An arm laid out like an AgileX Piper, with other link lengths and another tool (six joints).
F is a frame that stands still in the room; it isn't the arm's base.
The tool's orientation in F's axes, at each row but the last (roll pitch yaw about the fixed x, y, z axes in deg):
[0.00 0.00 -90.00]
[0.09 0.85 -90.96]
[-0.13 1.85 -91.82]
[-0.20 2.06 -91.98]
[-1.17 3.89 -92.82]
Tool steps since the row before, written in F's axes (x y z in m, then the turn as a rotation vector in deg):
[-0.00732 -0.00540 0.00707 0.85 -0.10 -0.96]
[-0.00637 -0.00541 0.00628 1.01 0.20 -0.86]
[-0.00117 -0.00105 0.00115 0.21 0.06 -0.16]
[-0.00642 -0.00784 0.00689 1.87 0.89 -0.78]
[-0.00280 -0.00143 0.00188 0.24 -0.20 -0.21]
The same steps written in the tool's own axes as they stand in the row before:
[0.00540 -0.00732 0.00707 0.10 0.85 -0.96]
[0.00542 -0.00627 0.00637 -0.20 1.01 -0.86]
[0.00105 -0.00114 0.00118 -0.06 0.21 -0.16]
[0.00780 -0.00617 0.00715 -0.93 1.84 -0.81]
[0.00143 -0.00277 0.00193 0.20 0.25 -0.19]

